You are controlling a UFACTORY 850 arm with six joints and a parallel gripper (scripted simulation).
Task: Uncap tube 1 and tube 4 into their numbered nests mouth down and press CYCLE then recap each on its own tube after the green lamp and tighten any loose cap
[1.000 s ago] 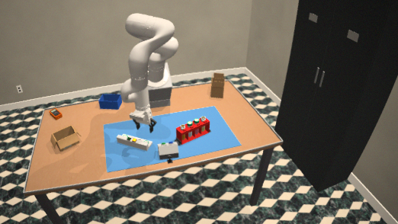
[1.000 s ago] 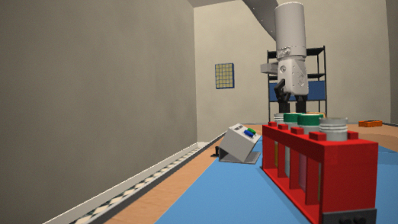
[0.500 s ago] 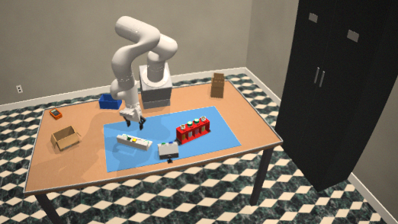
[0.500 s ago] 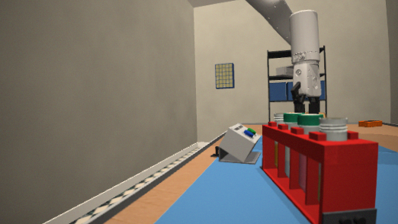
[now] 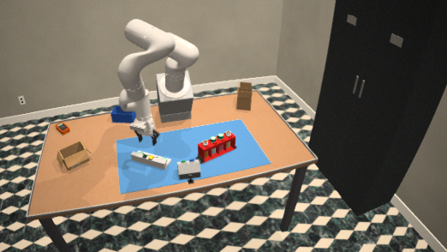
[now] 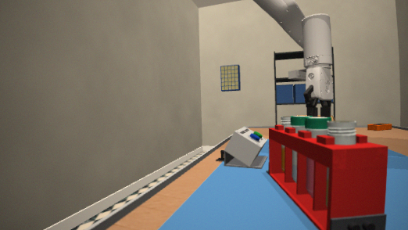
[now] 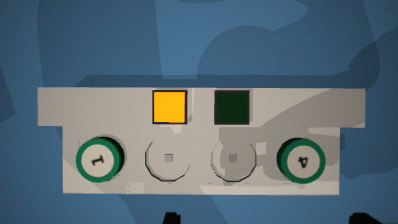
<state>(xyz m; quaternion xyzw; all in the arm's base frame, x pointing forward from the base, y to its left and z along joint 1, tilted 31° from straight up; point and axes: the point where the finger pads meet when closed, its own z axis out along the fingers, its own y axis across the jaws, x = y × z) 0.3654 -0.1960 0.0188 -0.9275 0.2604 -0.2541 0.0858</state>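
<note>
The green cap is 9 cm below my hand, 8 cm to the left of it and 8 cm ahead of it. The rest, counted from my hand: green ready key: 18 cm to the left, 16 cm ahead, 4 cm below; key housing: 21 cm to the left, 18 cm ahead, 5 cm below; tube cap: 9 cm below, 5 cm to the right.
</note>
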